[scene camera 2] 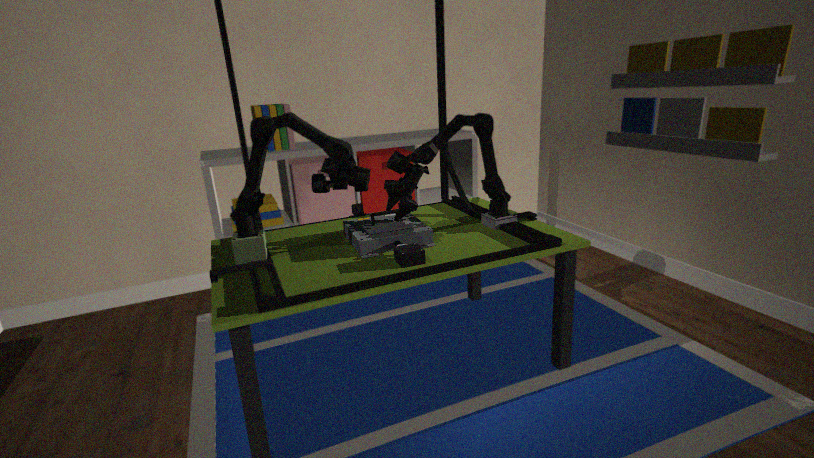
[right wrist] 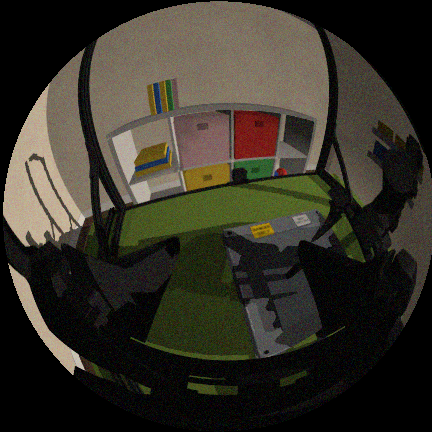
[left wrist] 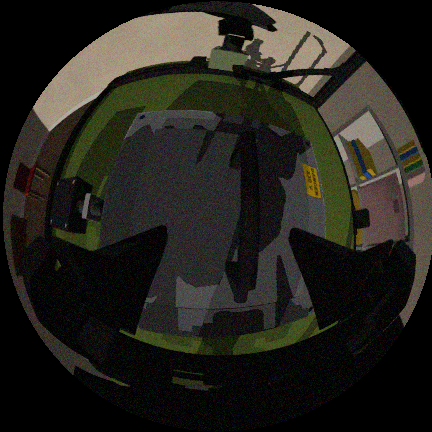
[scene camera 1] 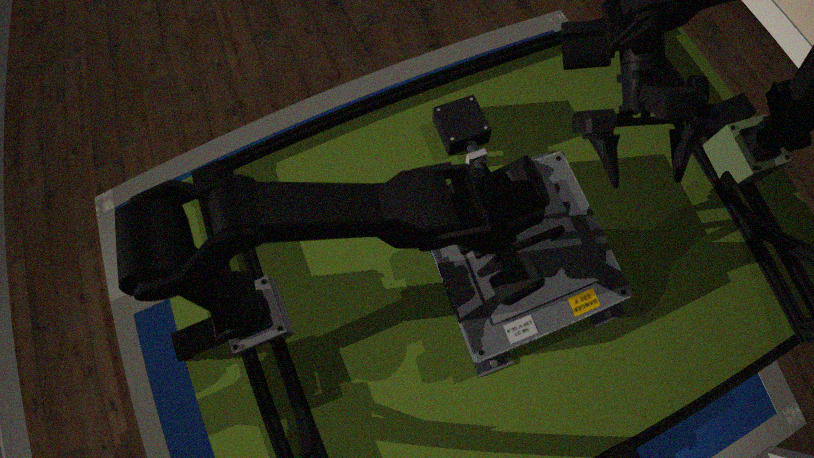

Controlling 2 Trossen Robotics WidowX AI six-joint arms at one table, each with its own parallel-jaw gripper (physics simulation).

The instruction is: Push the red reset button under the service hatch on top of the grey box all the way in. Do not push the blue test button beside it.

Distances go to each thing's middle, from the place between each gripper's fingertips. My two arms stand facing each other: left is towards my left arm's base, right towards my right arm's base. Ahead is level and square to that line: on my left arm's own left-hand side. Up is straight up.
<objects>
I see my right gripper 6 cm short of the grey box (scene camera 1: 488,343), 15 cm to the right of it and 18 cm above it.
I see the grey box 6 cm ahead of my left hand, 1 cm to the right of it and 6 cm below it.
</objects>
